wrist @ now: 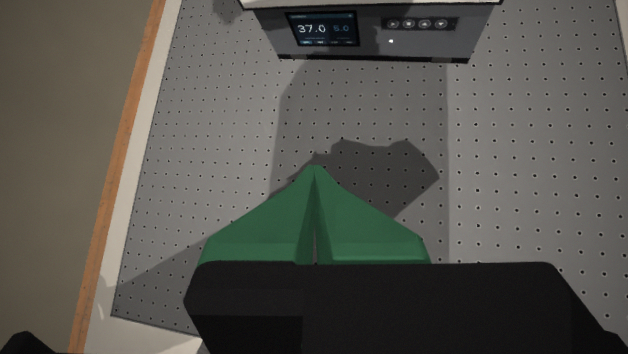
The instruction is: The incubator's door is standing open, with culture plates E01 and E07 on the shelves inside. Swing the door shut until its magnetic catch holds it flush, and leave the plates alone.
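Places are measured from the arm's base along level axes (x ahead, y left, z up), in millimetres.
Pixels of known places: gripper, fingertip midpoint: (314, 176).
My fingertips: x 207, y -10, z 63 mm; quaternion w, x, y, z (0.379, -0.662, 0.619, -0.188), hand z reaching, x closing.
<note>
Behind a point stands the place of what it marks.
The incubator (372, 42) {x 479, y 2, z -195 mm} stands at the top of the wrist view. Its dark lower front panel shows a lit display reading 37.0 and a row of round buttons. A pale edge runs along the very top of the view, above that panel; whether it belongs to the door or the body I cannot tell. The door's position and plates E01 and E07 cannot be made out. My gripper (314, 176) {x 207, y -10, z 63 mm} is shut and empty, its green fingertips meeting in a point. It is in front of the incubator, apart from its front panel in the view.
A grey perforated board (525, 165) {x 318, y -231, z -241 mm} lies under the incubator and gripper. A pale border and a wooden table edge (111, 185) run down the left side, with the floor (50, 150) beyond. Shadows of the arm and incubator fall on the board.
</note>
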